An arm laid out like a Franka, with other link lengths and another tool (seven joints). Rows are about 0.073 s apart.
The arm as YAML. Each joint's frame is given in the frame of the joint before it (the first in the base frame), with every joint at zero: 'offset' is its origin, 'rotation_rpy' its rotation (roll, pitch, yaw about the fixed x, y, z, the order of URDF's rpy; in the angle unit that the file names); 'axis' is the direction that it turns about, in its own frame. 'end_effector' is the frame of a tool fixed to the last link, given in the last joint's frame.
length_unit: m
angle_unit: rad
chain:
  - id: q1
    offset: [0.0, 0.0, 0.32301]
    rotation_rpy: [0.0, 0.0, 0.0]
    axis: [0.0, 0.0, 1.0]
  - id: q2
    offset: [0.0, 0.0, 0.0]
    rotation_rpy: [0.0, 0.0, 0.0]
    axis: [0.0, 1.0, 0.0]
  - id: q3
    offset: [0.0, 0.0, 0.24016]
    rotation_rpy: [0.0, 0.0, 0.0]
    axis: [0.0, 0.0, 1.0]
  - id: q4
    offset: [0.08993, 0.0, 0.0]
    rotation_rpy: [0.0, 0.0, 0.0]
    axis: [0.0, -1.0, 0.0]
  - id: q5
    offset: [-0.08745, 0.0, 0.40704]
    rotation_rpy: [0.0, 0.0, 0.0]
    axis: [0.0, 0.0, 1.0]
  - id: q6
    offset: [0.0, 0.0, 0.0]
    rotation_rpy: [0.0, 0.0, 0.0]
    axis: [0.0, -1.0, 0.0]
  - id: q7
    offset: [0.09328, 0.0, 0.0]
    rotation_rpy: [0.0, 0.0, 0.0]
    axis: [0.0, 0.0, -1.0]
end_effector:
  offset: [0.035, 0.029, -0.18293]
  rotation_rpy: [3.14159, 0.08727, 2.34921]
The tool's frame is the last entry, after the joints.
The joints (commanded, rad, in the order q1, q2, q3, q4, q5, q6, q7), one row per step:
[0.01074, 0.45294, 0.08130, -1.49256, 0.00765, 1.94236, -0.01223]
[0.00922, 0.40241, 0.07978, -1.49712, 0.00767, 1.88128, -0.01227]
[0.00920, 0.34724, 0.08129, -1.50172, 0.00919, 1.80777, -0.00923]
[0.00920, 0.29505, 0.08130, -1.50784, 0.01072, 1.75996, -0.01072]
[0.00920, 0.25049, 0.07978, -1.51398, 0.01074, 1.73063, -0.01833]
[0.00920, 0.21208, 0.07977, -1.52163, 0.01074, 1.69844, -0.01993]
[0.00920, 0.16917, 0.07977, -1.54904, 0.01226, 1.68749, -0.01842]
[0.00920, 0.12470, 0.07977, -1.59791, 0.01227, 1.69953, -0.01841]
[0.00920, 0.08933, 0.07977, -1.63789, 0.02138, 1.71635, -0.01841]
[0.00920, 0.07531, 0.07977, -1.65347, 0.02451, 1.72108, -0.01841]
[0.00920, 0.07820, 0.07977, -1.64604, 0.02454, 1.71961, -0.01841]
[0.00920, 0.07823, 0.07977, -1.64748, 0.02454, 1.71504, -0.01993]
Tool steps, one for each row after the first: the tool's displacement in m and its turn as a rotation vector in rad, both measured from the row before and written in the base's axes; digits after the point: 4 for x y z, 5 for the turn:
[-0.0091, -0.0027, 0.0259, -0.00540, 0.01484, -0.00024]
[-0.0130, 0.0003, 0.0275, -0.00397, 0.02287, 0.00079]
[-0.0100, -0.0003, 0.0272, -0.00251, 0.00161, 0.00296]
[-0.0077, -0.0011, 0.0236, -0.00268, -0.00945, 0.00721]
[-0.0090, -0.0004, 0.0179, -0.00298, 0.00123, 0.00266]
[-0.0089, -0.0001, 0.0126, -0.00149, -0.00453, -0.00104]
[-0.0085, -0.0002, 0.0044, -0.00284, -0.00778, 0.00027]
[-0.0058, 0.0013, 0.0038, 0.00720, -0.01149, -0.00148]
[-0.0027, 0.0004, 0.0013, 0.00223, -0.00293, -0.00053]
[0.0011, 0.0001, 0.0020, 0.00054, -0.00304, -0.00001]
[-0.0011, 0.0000, -0.0014, -0.00050, 0.00597, 0.00167]

